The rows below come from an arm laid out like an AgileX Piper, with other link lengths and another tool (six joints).
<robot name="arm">
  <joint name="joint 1" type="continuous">
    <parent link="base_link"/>
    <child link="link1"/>
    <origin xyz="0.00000 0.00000 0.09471" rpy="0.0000 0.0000 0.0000"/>
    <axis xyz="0 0 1"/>
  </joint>
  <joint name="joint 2" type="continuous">
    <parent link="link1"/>
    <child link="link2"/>
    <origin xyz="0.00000 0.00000 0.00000" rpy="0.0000 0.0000 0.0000"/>
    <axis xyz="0 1 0"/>
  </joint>
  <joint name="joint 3" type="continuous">
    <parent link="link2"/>
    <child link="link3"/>
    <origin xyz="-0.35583 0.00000 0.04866" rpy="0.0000 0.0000 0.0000"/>
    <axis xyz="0 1 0"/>
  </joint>
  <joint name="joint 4" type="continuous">
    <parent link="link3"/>
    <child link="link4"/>
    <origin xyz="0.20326 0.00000 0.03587" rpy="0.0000 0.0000 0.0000"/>
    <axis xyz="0.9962 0 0.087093"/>
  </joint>
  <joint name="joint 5" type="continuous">
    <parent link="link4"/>
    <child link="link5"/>
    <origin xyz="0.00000 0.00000 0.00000" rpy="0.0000 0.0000 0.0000"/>
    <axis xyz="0 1 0"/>
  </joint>
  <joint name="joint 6" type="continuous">
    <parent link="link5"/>
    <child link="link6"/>
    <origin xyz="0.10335 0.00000 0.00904" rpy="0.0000 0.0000 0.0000"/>
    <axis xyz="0.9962 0 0.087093"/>
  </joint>
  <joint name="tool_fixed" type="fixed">
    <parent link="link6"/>
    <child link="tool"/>
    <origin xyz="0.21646 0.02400 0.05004" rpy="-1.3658 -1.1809 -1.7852"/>
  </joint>
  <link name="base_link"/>
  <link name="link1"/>
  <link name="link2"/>
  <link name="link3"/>
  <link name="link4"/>
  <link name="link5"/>
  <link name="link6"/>
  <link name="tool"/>
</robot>
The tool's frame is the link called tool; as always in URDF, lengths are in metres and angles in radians. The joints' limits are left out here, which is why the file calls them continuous.
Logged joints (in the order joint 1, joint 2, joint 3, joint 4, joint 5, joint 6), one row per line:
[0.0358 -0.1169 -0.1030 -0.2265 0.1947 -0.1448]
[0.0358 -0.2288 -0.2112 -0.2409 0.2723 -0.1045]
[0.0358 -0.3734 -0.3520 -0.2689 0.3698 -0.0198]
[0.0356 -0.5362 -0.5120 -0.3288 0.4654 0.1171]
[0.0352 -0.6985 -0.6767 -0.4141 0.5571 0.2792]
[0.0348 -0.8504 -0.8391 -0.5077 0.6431 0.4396]
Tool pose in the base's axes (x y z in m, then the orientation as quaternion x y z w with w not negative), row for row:
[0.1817 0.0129 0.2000 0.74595 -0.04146 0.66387 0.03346]
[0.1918 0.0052 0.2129 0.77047 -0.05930 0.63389 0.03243]
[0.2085 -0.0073 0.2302 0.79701 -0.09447 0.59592 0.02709]
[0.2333 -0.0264 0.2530 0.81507 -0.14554 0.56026 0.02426]
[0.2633 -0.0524 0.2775 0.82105 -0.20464 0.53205 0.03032]
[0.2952 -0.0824 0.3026 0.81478 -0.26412 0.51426 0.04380]
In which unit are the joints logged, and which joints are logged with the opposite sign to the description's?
The joints are logged in radians. Opposite sign: joint 1, joint 2.
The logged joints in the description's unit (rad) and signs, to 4 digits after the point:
[-0.0358 0.1169 -0.1030 -0.2265 0.1947 -0.1448]
[-0.0358 0.2288 -0.2112 -0.2409 0.2723 -0.1045]
[-0.0358 0.3734 -0.3520 -0.2689 0.3698 -0.0198]
[-0.0356 0.5362 -0.5120 -0.3288 0.4654 0.1171]
[-0.0352 0.6985 -0.6767 -0.4141 0.5571 0.2792]
[-0.0348 0.8504 -0.8391 -0.5077 0.6431 0.4396]

